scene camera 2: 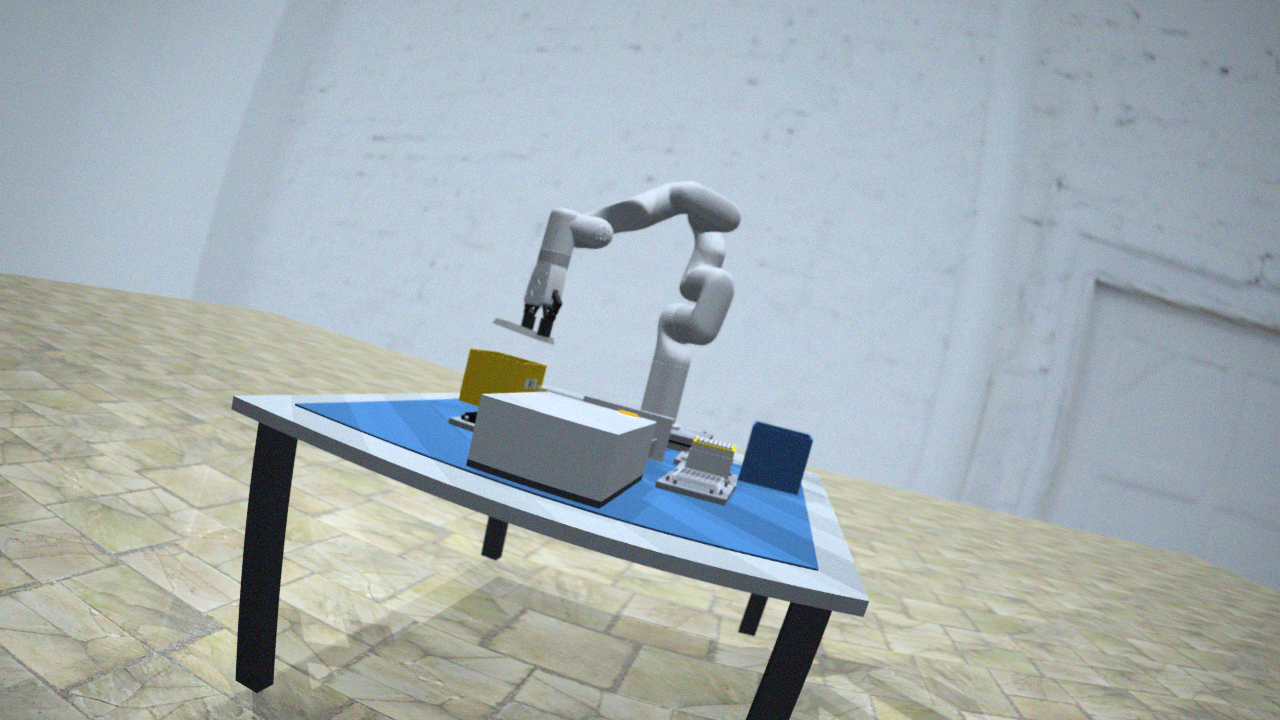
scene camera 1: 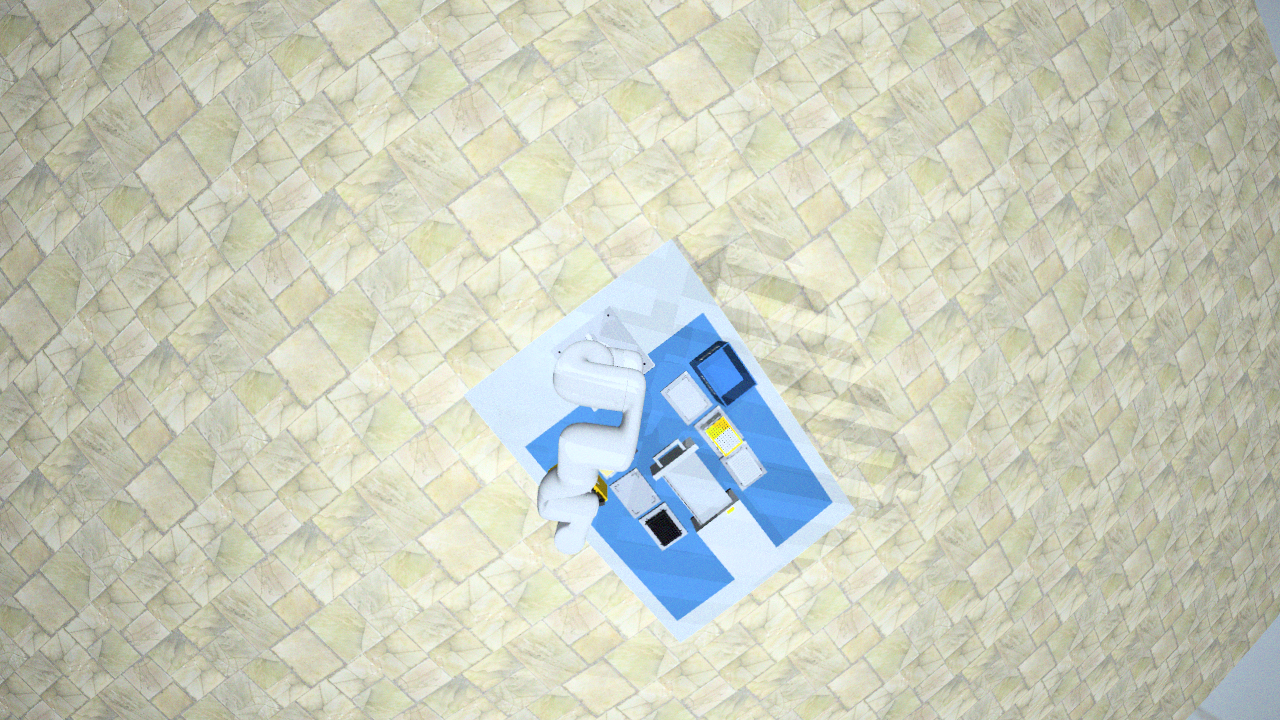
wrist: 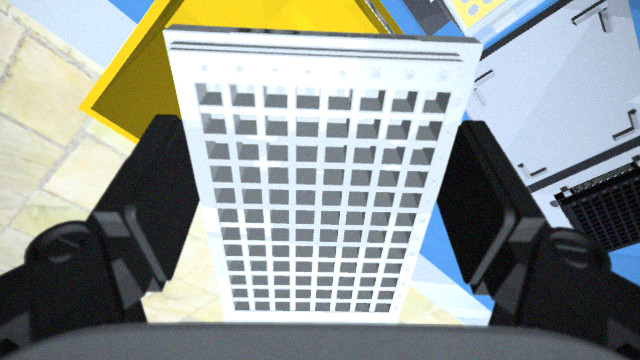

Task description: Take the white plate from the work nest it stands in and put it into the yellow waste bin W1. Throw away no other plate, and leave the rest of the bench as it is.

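Frame: origin at the arm's base, x ahead, y up, z right, level; centimetres.
Seen in the pictures: gripper, fingertip midpoint: [scene camera 2: 534, 333] [wrist: 320, 154].
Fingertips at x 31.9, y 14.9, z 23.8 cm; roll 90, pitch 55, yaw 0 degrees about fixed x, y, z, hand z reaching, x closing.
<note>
Pixels of each thing's top centre, then the offset from my fingertips to it. "spot": a spot on its surface instead.
- white plate at its top centre: [wrist: 316, 243] [scene camera 2: 525, 325] dx +2.3, dy +1.4, dz +1.7 cm
- yellow waste bin at its top centre: [wrist: 298, 141] [scene camera 2: 509, 357] [scene camera 1: 575, 492] dx +2.9, dy -6.6, dz +3.3 cm
- bare nest at its top centre: [wrist: 560, 110] [scene camera 1: 635, 494] dx +18.5, dy -16.8, dz -12.1 cm
- nest with a black plate, surface spot: [wrist: 607, 207] [scene camera 1: 658, 525] spot: dx +33.3, dy -16.0, dz -13.9 cm
- yellow-and-white rack at its top centre: [scene camera 2: 716, 441] [scene camera 1: 724, 437] dx +13.0, dy -10.9, dz -50.2 cm
- dark blue bin at its top centre: [scene camera 2: 783, 430] [scene camera 1: 727, 375] dx -7.3, dy -6.6, dz -59.8 cm
The white plate [scene camera 2: 512, 328] [wrist: 320, 206], with a grid of square wells, is level or nearly so between the fingers. My gripper [scene camera 2: 538, 330] [wrist: 320, 154] is shut on its two sides, pointing down. In scene camera 2 the plate hangs above the yellow waste bin [scene camera 1: 600, 488] [scene camera 2: 499, 376] [wrist: 142, 92], with a gap between them. In the wrist view the bin's open top shows beyond the plate's far edge and to its left; the plate hides part of it. In scene camera 1 the arm hides the gripper, the plate and most of the bin.
Next to the yellow bin are a bare nest [scene camera 1: 633, 493] [wrist: 560, 90] and a nest with a black plate [scene camera 1: 663, 527] [wrist: 607, 207]. A large light-grey device [scene camera 1: 695, 483] [scene camera 2: 554, 443] stands mid-bench. A yellow-and-white rack [scene camera 1: 723, 435] [scene camera 2: 712, 456] and a dark blue bin [scene camera 2: 776, 456] stand on the other side.
</note>
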